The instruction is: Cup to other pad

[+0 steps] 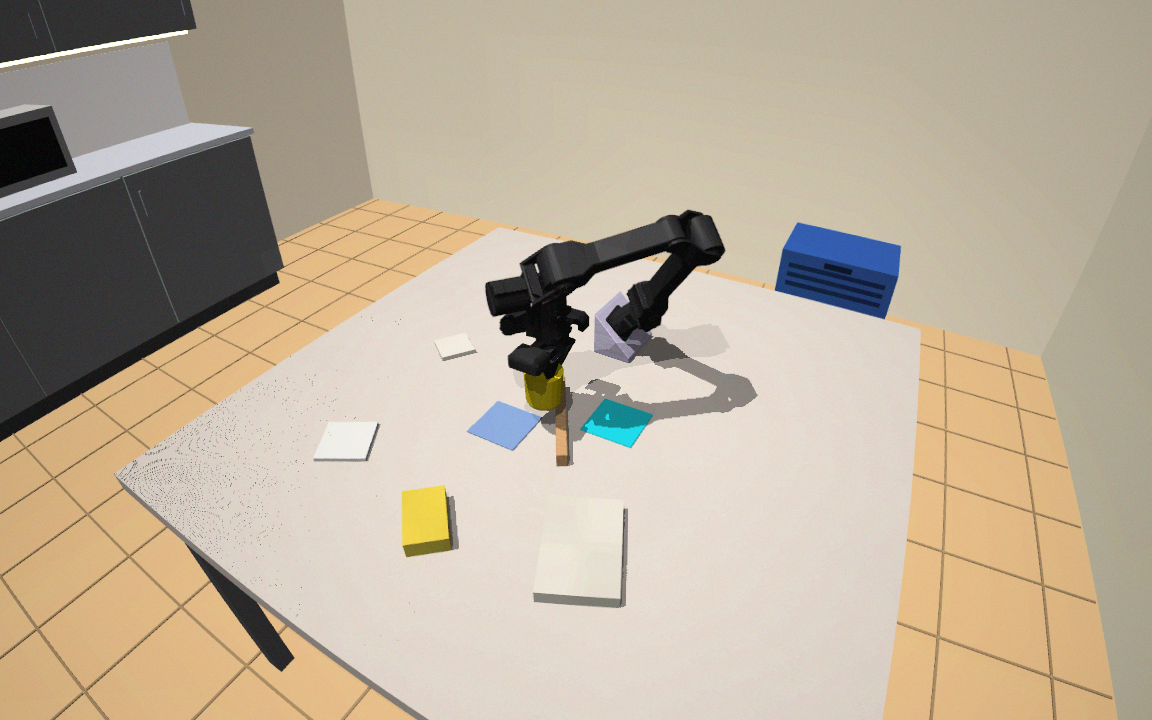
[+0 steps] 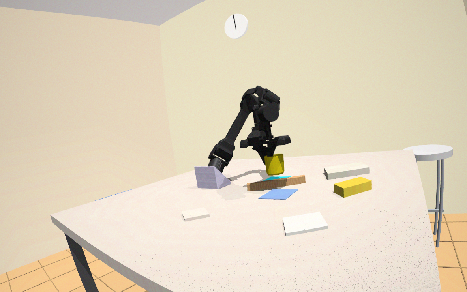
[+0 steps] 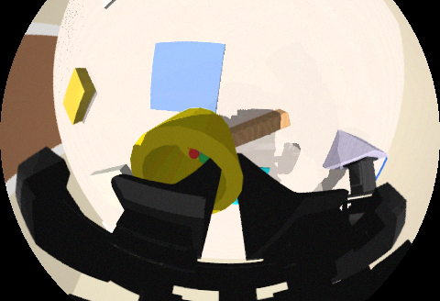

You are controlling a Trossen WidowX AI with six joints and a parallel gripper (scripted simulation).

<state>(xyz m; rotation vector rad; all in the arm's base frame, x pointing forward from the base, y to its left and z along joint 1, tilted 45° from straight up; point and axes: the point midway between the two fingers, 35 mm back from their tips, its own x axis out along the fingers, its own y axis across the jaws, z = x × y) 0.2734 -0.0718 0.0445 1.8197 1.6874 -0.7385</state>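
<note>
Now: gripper tip 40 mm past the cyan pad, 120 mm to the right of it and 100 mm above it. From my gripper tip the other things lie so: wooden bar: 20 mm ahead, 30 mm to the left, 90 mm below; then white slab: 260 mm ahead, 190 mm to the left, 80 mm below; then yellow cup: 20 mm ahead.
</note>
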